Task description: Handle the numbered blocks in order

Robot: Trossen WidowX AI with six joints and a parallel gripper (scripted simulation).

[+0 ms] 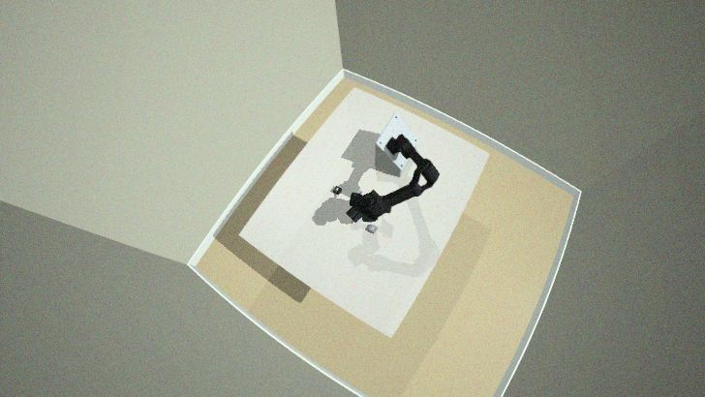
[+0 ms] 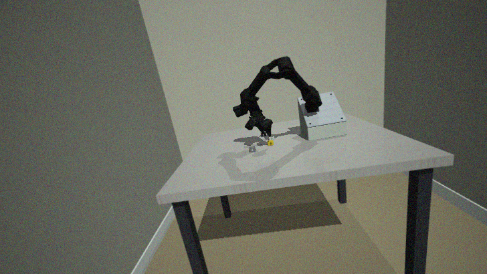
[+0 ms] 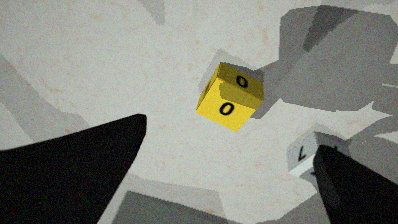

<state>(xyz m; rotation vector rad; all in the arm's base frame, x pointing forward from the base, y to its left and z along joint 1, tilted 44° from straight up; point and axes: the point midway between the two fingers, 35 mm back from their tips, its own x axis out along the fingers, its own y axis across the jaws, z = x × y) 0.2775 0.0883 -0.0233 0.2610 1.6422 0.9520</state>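
My gripper tip is now 50 mm above the yellow block and 10 mm past it. Round my gripper tip: white block 90 mm to the right, 50 mm below, 30 mm behind; black block 200 mm to the right, 50 mm below, 10 mm ahead; grey block 90 mm ahead, 50 mm to the left, 50 mm below.
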